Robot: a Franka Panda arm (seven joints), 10 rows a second.
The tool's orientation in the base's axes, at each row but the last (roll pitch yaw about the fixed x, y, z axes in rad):
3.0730 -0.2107 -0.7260
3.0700 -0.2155 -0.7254
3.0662 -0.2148 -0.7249
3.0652 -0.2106 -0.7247
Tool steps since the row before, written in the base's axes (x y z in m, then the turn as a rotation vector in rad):
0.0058 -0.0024 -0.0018 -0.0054 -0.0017 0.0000
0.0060 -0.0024 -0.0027 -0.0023 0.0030 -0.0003
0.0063 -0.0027 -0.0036 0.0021 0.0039 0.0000
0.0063 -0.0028 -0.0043 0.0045 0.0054 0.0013
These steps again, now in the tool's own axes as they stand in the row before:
0.0054 -0.0023 0.0029 -0.0028 0.0049 -0.0003
0.0054 -0.0025 0.0038 -0.0037 -0.0007 -0.0006
0.0056 -0.0025 0.0047 -0.0010 -0.0043 -0.0005
0.0055 -0.0025 0.0054 0.0001 -0.0069 -0.0018

